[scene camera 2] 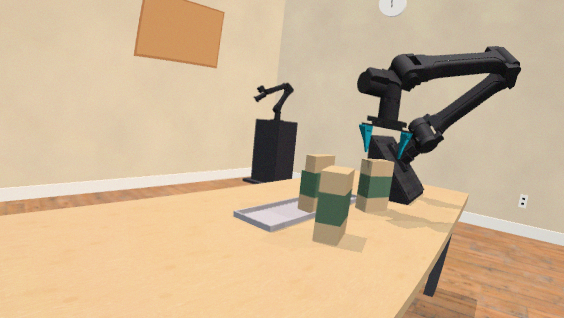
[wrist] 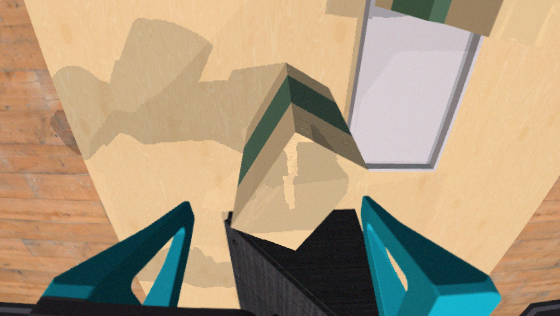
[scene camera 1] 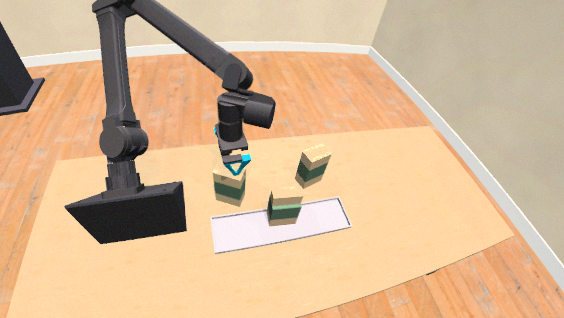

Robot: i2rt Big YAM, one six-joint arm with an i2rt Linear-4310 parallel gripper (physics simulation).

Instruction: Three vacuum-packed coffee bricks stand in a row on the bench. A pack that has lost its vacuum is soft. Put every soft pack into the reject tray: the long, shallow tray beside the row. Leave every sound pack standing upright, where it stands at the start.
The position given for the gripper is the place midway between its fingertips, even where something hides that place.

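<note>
A shallow reject tray [wrist: 413,66] is visible in the wrist view, and so is the gripper [wrist: 275,207]. Scene camera 1 shows the gripper [scene camera 1: 232,162] too, as does scene camera 2, with the gripper [scene camera 2: 381,155].
</note>
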